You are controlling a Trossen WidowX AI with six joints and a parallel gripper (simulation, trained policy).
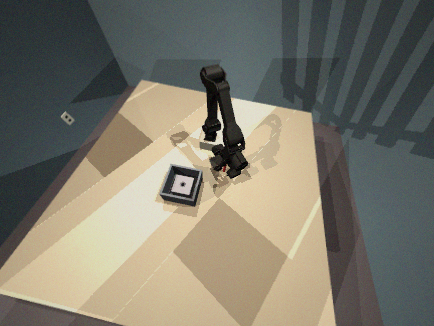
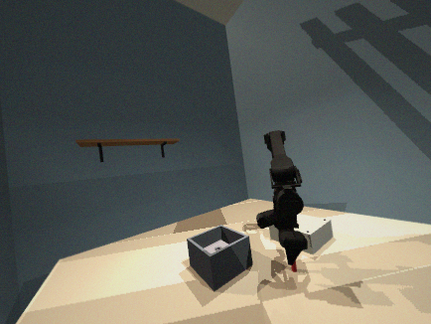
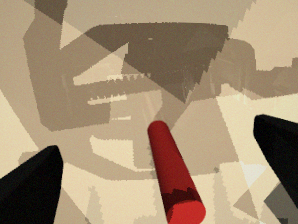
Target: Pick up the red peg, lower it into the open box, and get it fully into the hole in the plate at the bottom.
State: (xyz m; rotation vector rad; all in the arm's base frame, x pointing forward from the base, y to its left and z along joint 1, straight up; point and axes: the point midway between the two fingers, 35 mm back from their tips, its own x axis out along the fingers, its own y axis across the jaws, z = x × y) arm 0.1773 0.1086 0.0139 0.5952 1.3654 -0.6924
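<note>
The red peg is 1 cm to the left of my gripper tip, 1 cm below it and 1 cm behind it. The rest, counted from my gripper tip: dark box 18 cm to the right, 13 cm ahead, 2 cm below; light grey plate 18 cm to the right, 13 cm ahead.
</note>
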